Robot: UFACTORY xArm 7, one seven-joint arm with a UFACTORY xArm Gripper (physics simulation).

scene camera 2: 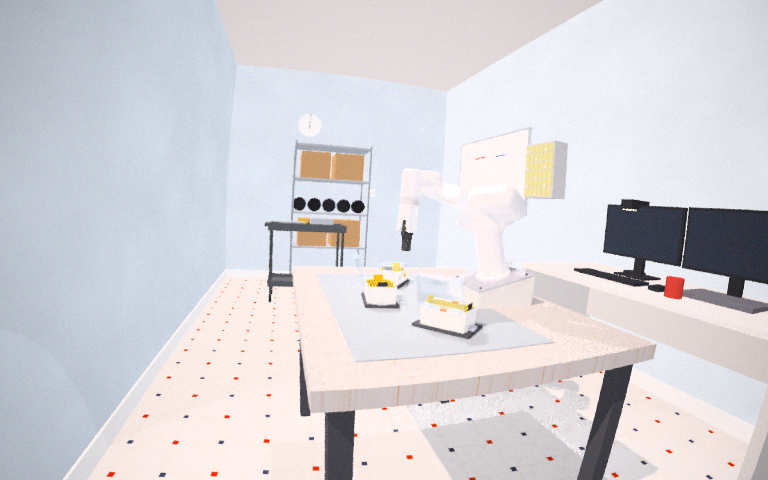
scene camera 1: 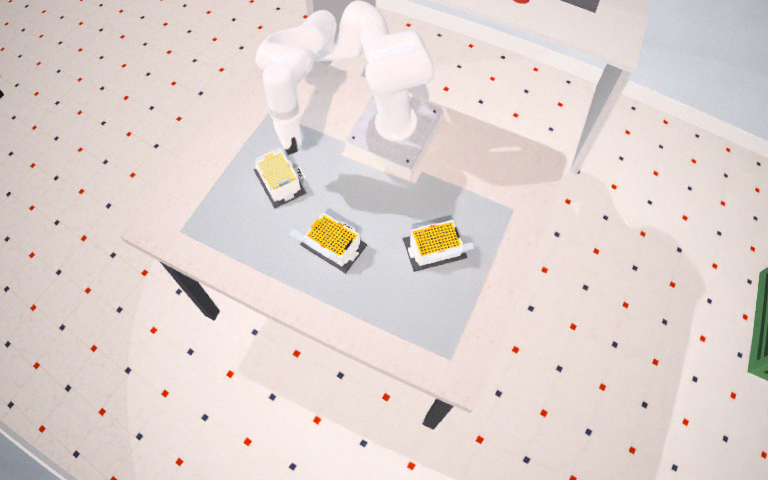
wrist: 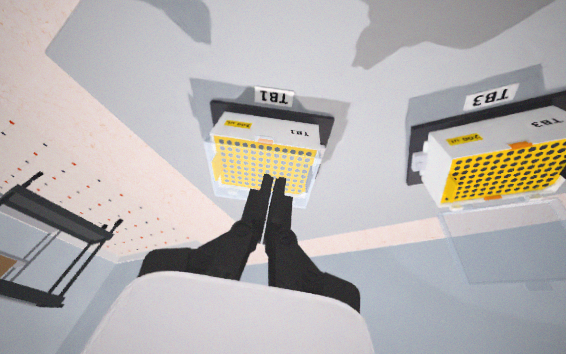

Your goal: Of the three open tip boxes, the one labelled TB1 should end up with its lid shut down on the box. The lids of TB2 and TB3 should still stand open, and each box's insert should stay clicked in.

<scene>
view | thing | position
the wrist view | my gripper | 272, 188
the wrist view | grey mat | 377, 75
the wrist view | tip box TB1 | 230, 119
</scene>
